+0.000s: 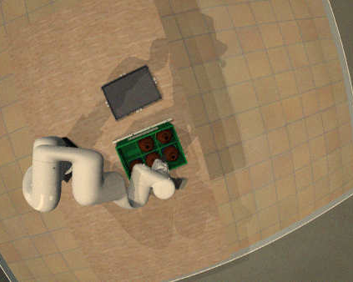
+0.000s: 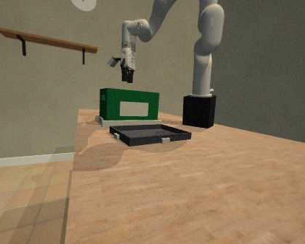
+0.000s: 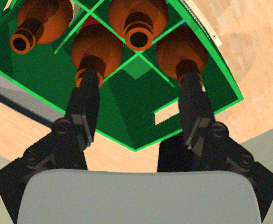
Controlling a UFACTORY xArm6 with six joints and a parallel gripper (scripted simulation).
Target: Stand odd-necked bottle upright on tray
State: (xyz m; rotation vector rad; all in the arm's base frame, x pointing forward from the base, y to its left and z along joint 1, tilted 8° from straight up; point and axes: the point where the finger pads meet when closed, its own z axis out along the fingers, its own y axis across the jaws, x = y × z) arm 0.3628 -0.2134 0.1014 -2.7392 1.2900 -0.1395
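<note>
Now: the green crate 4 cm to the left of my hand and 16 cm below it. Also, from my hand: brown bottle: 1 cm ahead, 8 cm to the left, 15 cm below; tray: 5 cm ahead, 33 cm to the left, 23 cm below.
</note>
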